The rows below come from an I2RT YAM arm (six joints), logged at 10 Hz.
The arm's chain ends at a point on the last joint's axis. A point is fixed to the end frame.
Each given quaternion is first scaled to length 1.
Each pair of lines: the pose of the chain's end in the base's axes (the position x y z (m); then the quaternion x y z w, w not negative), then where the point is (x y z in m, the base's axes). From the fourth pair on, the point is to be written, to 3 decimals.
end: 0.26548 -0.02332 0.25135 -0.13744 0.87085 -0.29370 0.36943
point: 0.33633 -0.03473 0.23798
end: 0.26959 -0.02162 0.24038 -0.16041 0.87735 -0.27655 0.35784
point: 0.34022 -0.02971 0.22382
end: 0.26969 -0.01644 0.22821 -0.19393 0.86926 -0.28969 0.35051
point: 0.34028 -0.02207 0.21051
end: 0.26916 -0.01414 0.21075 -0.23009 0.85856 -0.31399 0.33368
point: 0.339 -0.018 0.191
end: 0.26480 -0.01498 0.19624 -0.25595 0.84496 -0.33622 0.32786
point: 0.335 -0.018 0.176
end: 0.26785 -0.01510 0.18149 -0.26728 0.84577 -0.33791 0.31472
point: 0.337 -0.018 0.160
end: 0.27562 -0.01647 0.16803 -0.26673 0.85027 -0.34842 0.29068
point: 0.344 -0.022 0.144
